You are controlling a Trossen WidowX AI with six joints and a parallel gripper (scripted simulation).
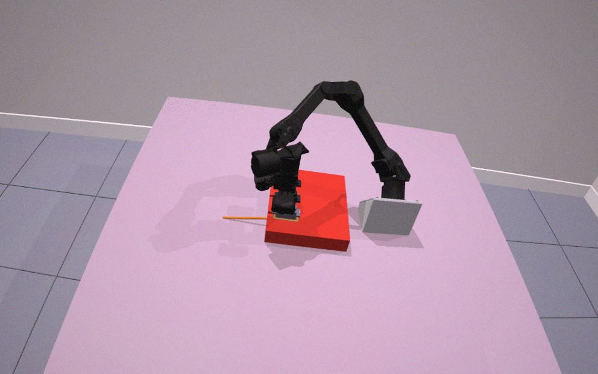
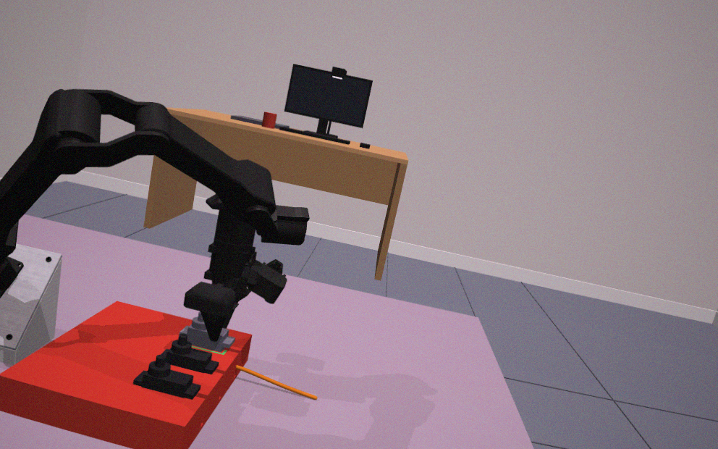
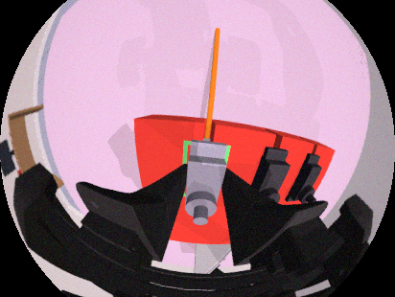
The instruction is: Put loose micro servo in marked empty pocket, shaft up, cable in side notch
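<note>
My gripper tip is 12 cm past the red deck, 8 cm to the left of it and 4 cm above it.
</note>
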